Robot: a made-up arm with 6 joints. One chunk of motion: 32 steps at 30 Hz.
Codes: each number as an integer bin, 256 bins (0 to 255) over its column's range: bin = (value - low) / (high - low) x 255, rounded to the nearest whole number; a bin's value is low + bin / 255 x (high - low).
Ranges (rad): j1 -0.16..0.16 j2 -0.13..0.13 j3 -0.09..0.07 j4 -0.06..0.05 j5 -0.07..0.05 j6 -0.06..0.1
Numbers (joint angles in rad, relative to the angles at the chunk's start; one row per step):
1: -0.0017 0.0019 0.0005 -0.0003 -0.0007 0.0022
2: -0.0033 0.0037 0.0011 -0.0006 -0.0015 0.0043
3: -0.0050 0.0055 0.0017 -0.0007 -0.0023 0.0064
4: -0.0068 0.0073 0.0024 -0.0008 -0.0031 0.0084
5: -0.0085 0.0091 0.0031 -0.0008 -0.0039 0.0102
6: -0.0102 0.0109 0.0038 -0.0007 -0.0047 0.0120
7: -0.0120 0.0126 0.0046 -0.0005 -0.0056 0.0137
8: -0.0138 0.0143 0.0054 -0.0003 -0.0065 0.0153
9: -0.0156 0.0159 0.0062 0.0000 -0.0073 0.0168
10: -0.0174 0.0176 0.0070 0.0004 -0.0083 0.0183
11: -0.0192 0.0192 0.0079 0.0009 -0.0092 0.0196
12: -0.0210 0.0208 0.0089 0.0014 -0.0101 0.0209
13: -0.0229 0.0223 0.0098 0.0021 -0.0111 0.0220
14: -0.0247 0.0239 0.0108 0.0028 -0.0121 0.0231
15: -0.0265 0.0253 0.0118 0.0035 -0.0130 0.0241
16: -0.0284 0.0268 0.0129 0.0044 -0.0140 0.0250
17: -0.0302 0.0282 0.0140 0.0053 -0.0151 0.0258
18: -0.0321 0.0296 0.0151 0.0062 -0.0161 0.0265
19: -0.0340 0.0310 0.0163 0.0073 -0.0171 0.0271
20: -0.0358 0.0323 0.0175 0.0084 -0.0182 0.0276
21: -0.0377 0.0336 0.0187 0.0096 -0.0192 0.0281
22: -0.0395 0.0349 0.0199 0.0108 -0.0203 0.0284
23: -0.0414 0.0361 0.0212 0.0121 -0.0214 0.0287
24: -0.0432 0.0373 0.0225 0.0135 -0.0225 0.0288
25: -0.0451 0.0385 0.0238 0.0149 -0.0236 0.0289
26: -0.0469 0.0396 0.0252 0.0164 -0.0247 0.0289
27: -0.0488 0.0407 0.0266 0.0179 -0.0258 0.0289
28: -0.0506 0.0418 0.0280 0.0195 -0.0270 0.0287
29: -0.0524 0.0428 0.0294 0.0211 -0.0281 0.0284
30: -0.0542 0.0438 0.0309 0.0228 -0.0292 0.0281
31: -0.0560 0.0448 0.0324 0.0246 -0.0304 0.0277
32: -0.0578 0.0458 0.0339 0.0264 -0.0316 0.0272
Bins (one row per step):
1: 126 129 144 138 147 99
2: 125 131 145 138 146 102
3: 124 133 146 137 144 106
4: 122 135 147 137 142 109
5: 121 136 148 137 140 112
6: 119 138 149 137 139 115
7: 118 140 151 138 137 117
8: 117 142 152 138 135 120
9: 115 143 153 139 133 122
10: 114 145 155 140 131 125
11: 112 146 156 141 129 127
12: 111 148 158 142 127 129
13: 109 149 159 144 125 131
14: 108 151 161 146 123 132
15: 106 152 162 147 121 134
16: 105 154 164 149 119 135
17: 103 155 166 151 117 137
18: 102 157 168 153 115 138
19: 100 158 169 156 112 139
20: 99 159 171 159 110 140
21: 97 160 173 161 108 140
22: 96 162 175 164 106 141
23: 95 163 177 167 103 141
24: 93 164 179 170 101 142
25: 92 165 181 174 99 142
26: 90 166 184 177 96 142
27: 89 167 186 181 94 142
28: 87 168 188 184 91 141
29: 86 169 190 188 89 141
30: 84 170 193 192 87 140
31: 83 171 195 196 84 140
32: 81 172 197 200 82 139

